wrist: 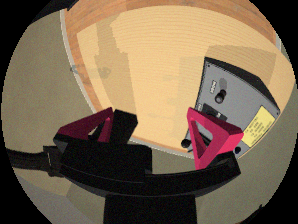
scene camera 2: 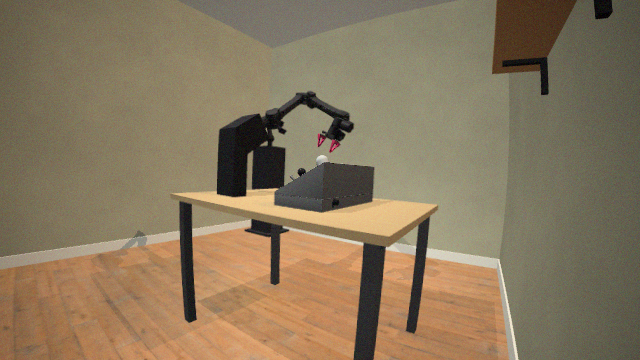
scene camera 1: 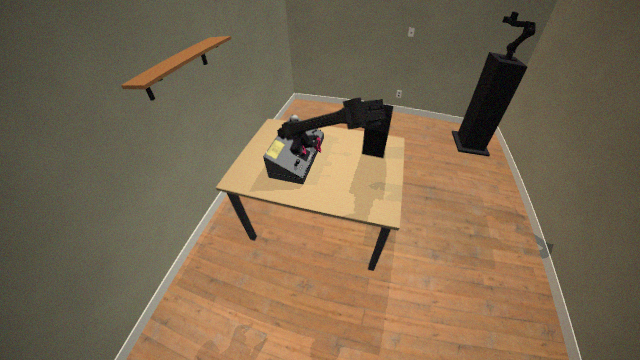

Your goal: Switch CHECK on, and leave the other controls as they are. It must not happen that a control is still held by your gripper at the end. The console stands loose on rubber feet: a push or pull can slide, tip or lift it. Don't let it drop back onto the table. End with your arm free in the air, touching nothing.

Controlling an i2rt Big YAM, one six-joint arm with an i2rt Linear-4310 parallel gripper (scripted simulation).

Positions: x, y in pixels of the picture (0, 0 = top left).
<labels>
grey console: wrist; scene camera 2 329, 186; scene camera 1
same spot on grey console: point(wrist: 248, 104) = point(scene camera 1: 282, 159)
</labels>
